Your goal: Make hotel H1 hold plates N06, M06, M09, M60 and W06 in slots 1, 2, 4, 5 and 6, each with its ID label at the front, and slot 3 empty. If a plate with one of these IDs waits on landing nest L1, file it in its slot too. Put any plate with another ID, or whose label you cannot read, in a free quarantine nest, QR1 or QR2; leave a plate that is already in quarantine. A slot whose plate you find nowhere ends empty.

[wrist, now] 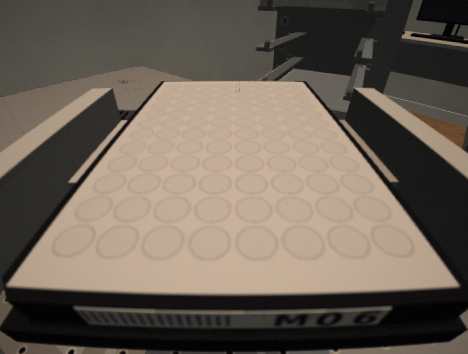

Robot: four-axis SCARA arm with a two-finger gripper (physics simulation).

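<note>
My gripper (233, 108) is shut on a pale plate (232, 195) with a dark rim and rows of round wells. One finger is at each long side, and the plate lies level between them. Its front label (232, 318) faces the camera and reads M06, with a barcode on the left. Part of the hotel (366, 50) shows beyond the plate at the upper right, with ledges on both sides. A small mark there looks like a 3. The plate hides the lower part of the hotel. The nests do not show clearly.
A light flat surface (320, 82) shows low between the hotel's ledges. A pale piece (325, 5) spans the hotel at the top edge. A dark monitor (445, 12) stands on a desk at the upper right. The perforated table (75, 92) extends at the left.
</note>
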